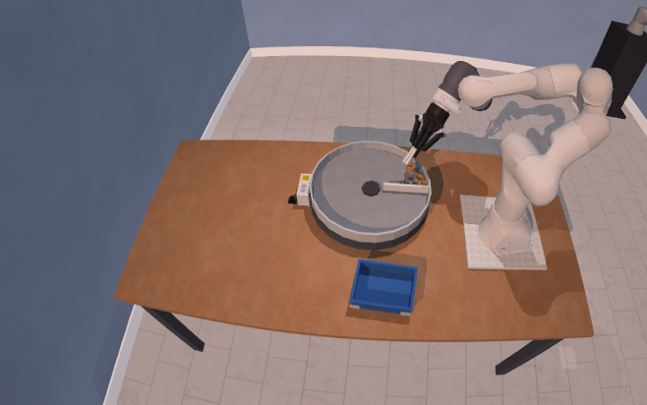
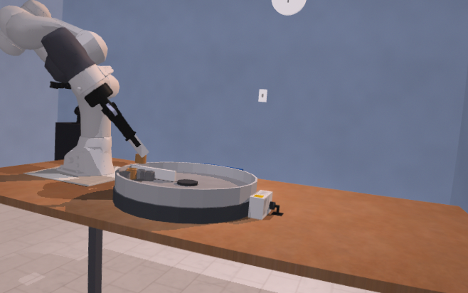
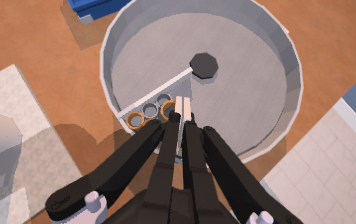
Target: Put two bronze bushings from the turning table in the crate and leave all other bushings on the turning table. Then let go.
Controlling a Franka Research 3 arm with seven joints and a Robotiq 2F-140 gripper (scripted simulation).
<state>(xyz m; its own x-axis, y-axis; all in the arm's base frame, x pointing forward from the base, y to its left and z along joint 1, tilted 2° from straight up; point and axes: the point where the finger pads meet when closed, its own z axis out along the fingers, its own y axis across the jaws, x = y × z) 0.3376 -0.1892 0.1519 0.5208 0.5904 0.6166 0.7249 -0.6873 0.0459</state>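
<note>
Now: the blue crate 430 mm to the left of my hand, 130 mm below it and 70 mm ahead of it. From my hand the other things lie so: grey turning table: 130 mm ahead, 110 mm below, 70 mm to the left.
</note>
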